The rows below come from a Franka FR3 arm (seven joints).
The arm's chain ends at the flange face. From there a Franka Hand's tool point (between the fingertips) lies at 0.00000 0.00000 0.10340 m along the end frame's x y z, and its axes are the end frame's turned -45 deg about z.
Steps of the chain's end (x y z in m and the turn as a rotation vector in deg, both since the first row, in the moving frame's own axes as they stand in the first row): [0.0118, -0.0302, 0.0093, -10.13, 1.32, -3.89]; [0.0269, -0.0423, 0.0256, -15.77, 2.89, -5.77]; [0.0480, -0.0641, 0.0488, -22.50, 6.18, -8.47]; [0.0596, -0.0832, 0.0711, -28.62, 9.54, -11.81]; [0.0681, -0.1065, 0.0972, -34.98, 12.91, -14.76]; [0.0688, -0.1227, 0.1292, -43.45, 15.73, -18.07]
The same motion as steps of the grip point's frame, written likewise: [0.0190, 0.0019, 0.0077, -8.10, -6.23, -3.89]; [0.0339, 0.0134, 0.0216, -13.19, -9.11, -5.77]; [0.0617, 0.0256, 0.0404, -20.28, -11.54, -8.47]; [0.0828, 0.0319, 0.0571, -26.98, -13.49, -11.81]; [0.1051, 0.0326, 0.0762, -33.86, -15.61, -14.76]; [0.1155, 0.0336, 0.0976, -41.85, -19.60, -18.07]
